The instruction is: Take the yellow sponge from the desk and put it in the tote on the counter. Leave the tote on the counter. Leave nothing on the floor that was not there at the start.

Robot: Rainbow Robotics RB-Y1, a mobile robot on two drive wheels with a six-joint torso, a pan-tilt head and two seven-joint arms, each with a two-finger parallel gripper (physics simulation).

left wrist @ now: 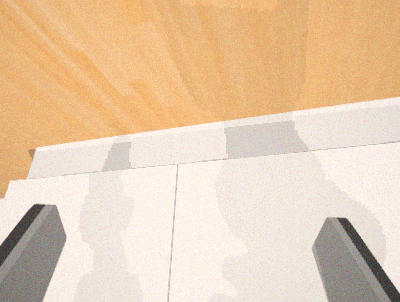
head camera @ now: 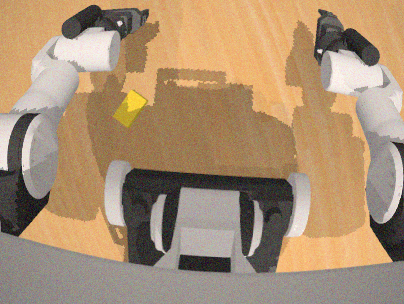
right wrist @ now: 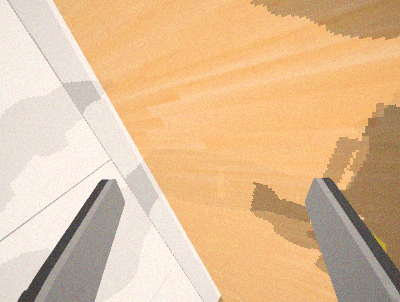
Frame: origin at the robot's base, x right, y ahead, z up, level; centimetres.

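Seen in the pictures: left gripper, between the fingertips: [left wrist: 193,227] [head camera: 123,13]; right gripper, between the fingertips: [head camera: 320,31] [right wrist: 212,190].
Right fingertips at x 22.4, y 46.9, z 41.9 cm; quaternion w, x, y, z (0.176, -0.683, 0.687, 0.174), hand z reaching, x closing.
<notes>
A point is followed by its place in that frame.
The yellow sponge [head camera: 130,109] {y 24.9, x -25.2, z 4.6 cm} lies flat on the wooden floor, left of centre in the head view, partly in the robot's shadow. A sliver of the sponge [right wrist: 382,244] {y 20.2, x -25.1, z 1.0 cm} shows at the right edge of the right wrist view, behind a finger. My left gripper [head camera: 145,15] [left wrist: 193,227] {y 47.5, x -21.4, z 42.1 cm} is open and empty, held out at the upper left of the head view, beyond the sponge. My right gripper [head camera: 322,12] [right wrist: 212,190] {y 46.9, x 22.4, z 41.9 cm} is open and empty at the upper right, well to the right of the sponge. The tote, the counter and the desk cannot be made out in these views.
A pale surface with thin seams [left wrist: 150,235] {y 105.9, x -12.8, z 33.6 cm} [right wrist: 40,165] {y 107.8, x -8.1, z 33.6 cm} and a raised edge strip [left wrist: 175,147] {y 110.6, x -16.9, z 7.1 cm} [right wrist: 117,142] {y 110.1, x -18.4, z 6.6 cm} borders the wooden floor [head camera: 225,45] {y 47.4, x 2.1, z 0.1 cm} [left wrist: 150,60] {y 82.6, x -11.5, z 0.1 cm} [right wrist: 210,100] {y 70.5, x 4.8, z 0.1 cm}. The robot's own base [head camera: 207,210] fills the lower middle of the head view.
</notes>
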